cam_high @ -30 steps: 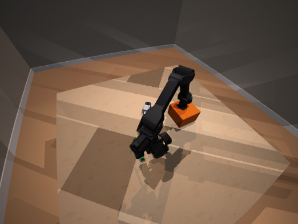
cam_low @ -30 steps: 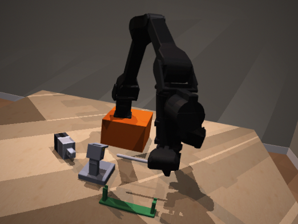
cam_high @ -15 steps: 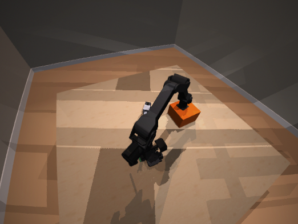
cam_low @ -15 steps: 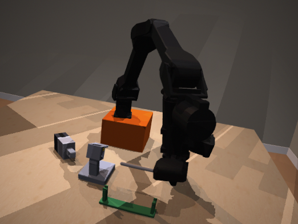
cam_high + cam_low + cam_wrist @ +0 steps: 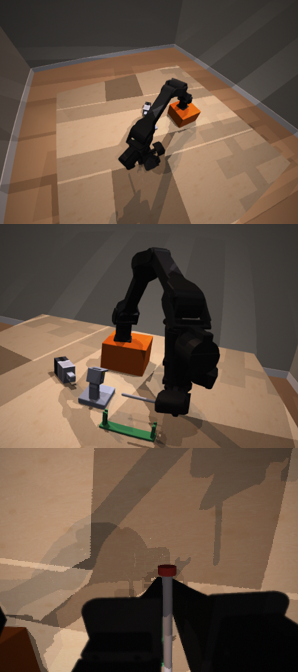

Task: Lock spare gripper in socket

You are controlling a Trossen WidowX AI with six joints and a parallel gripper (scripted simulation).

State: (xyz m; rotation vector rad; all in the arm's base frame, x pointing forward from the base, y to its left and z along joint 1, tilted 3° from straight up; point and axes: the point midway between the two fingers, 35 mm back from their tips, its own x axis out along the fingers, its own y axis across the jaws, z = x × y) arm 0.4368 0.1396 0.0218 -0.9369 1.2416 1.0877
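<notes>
The green rack lies 20 mm behind my gripper tip, 100 mm to the right of it and 60 mm below it. Also, from my gripper tip: socket 160 mm behind, 200 mm to the right, 30 mm below; spare gripper 250 mm behind, 310 mm to the right, 50 mm below.
</notes>
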